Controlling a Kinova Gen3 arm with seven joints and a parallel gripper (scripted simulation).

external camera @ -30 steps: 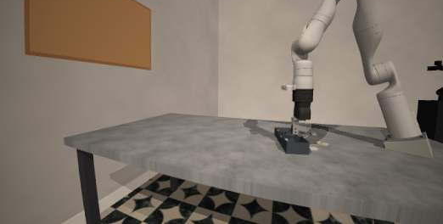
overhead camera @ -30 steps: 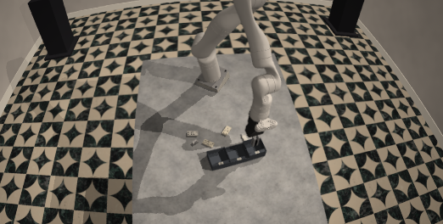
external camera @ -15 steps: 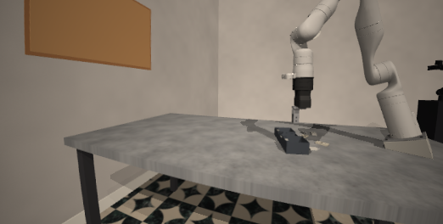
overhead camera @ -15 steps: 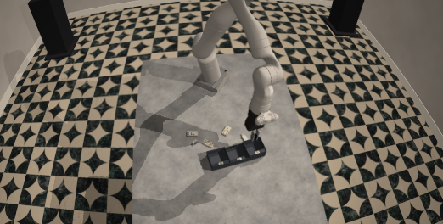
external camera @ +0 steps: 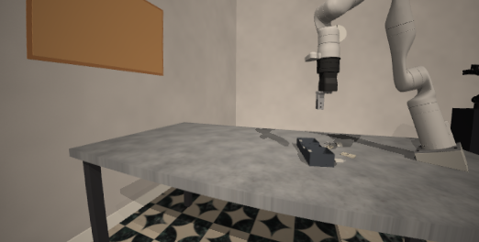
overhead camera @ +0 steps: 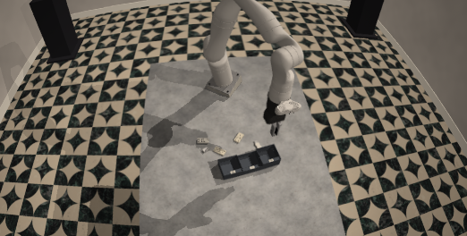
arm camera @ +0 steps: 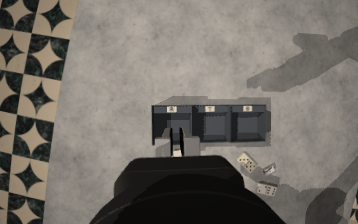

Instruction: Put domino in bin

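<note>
Right now the domino is 7 cm behind my hand, 20 cm to the right of it and 21 cm below it. Also, from my hand: three-compartment bin 1 cm ahead, 8 cm to the right, 19 cm below.
</note>
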